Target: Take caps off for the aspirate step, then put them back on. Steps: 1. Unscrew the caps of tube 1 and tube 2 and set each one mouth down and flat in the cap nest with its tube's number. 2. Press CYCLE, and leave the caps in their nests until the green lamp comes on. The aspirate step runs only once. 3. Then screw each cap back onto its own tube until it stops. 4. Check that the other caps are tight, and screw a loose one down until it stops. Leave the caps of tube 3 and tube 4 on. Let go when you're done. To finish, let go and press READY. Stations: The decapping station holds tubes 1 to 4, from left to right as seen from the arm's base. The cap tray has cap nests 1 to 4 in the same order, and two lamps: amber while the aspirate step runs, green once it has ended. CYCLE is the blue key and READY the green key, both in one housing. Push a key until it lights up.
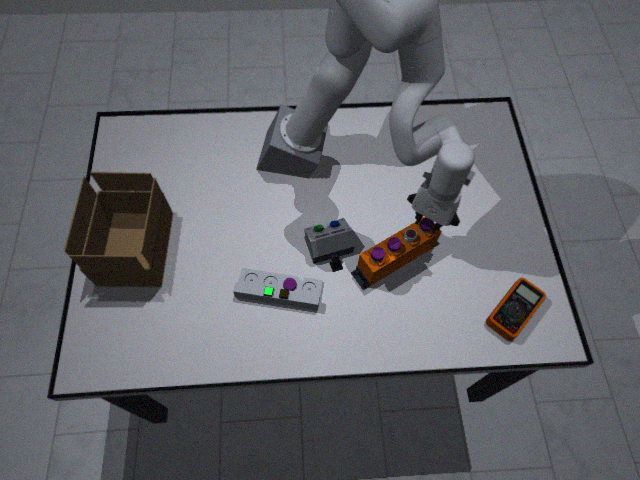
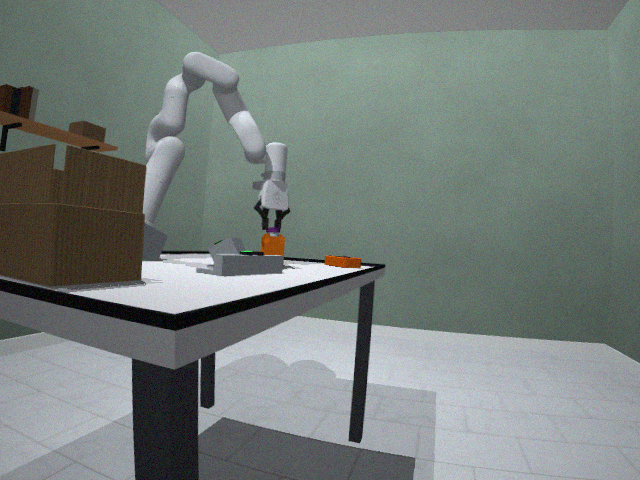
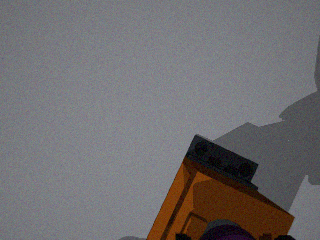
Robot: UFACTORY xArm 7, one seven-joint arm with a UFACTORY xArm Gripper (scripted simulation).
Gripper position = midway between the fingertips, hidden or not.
I see my gripper [image 1: 427, 224], a cardboard box [image 2: 61, 244] and a grey key housing [image 1: 331, 243].
The cardboard box also shows in image 1 [image 1: 117, 225]. Image 3 does not show the cardboard box: it is out of frame.
